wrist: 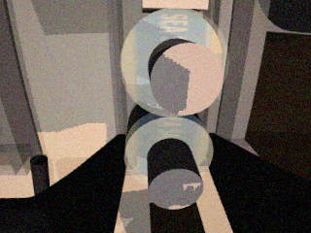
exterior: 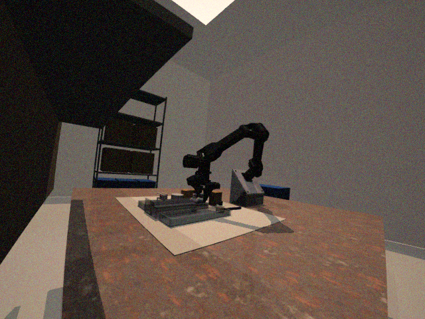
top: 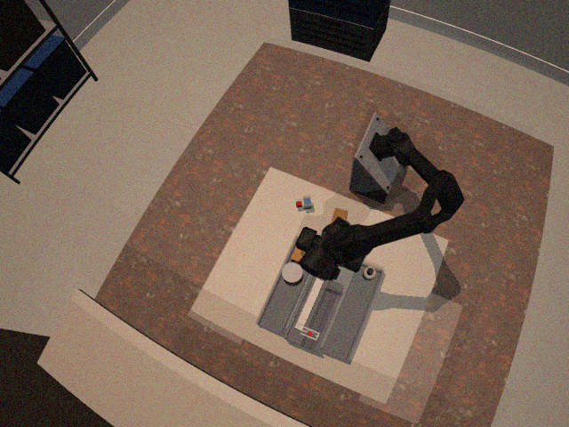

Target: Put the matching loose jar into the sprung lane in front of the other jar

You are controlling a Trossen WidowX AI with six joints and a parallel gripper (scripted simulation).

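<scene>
Now: the orange box 8 cm to the right of my gripper tip, 2 cm ahead of it and 1 cm above it. Round my gripper tip: grey disc (9 cm ahead, 7 cm to the right); then grey lane rack (15 cm ahead, 3 cm to the left, 1 cm below); then dark rod (10 cm to the left, 10 cm behind, 2 cm below).
</scene>
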